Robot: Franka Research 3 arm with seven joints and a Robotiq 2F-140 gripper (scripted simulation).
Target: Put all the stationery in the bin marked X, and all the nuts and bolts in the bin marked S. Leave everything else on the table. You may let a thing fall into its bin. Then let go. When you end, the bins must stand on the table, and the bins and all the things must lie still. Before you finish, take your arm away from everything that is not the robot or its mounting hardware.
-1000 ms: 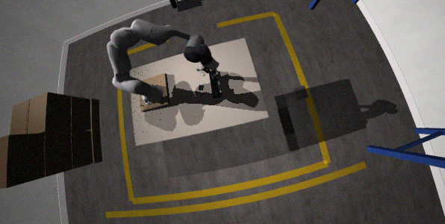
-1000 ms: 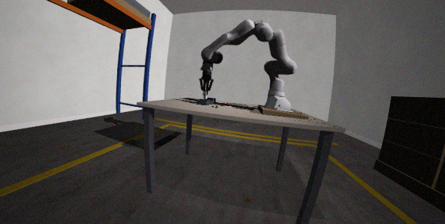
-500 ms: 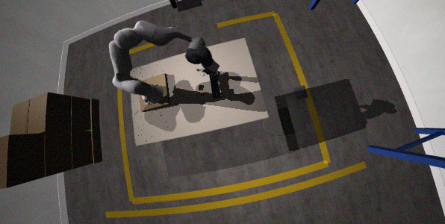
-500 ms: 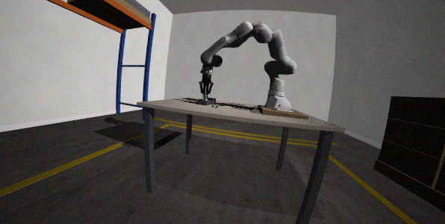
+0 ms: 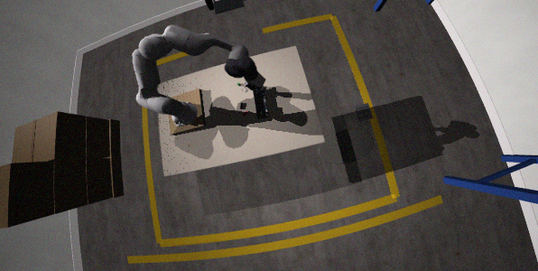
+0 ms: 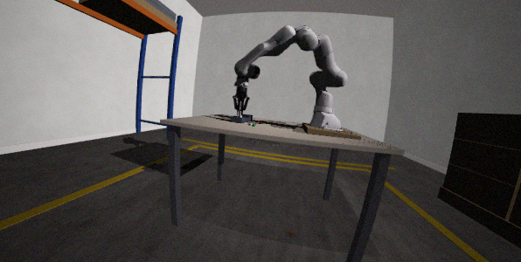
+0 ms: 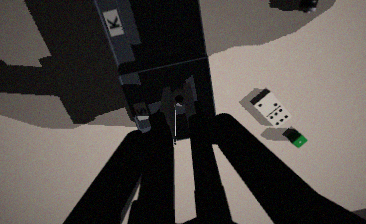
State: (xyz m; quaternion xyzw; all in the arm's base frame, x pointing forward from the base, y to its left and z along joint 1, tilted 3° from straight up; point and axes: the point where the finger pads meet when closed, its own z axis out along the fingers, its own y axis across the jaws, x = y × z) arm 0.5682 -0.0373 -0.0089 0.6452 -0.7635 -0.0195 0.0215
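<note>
My gripper is now 8 cm to the left of the bin, 3 cm above it and 1 cm past it. Round my hand: black cylinder (16 cm behind, 6 cm to the right, 4 cm below); grey nut (3 cm below); white domino (10 cm behind, 7 cm to the left, 5 cm below).
</note>
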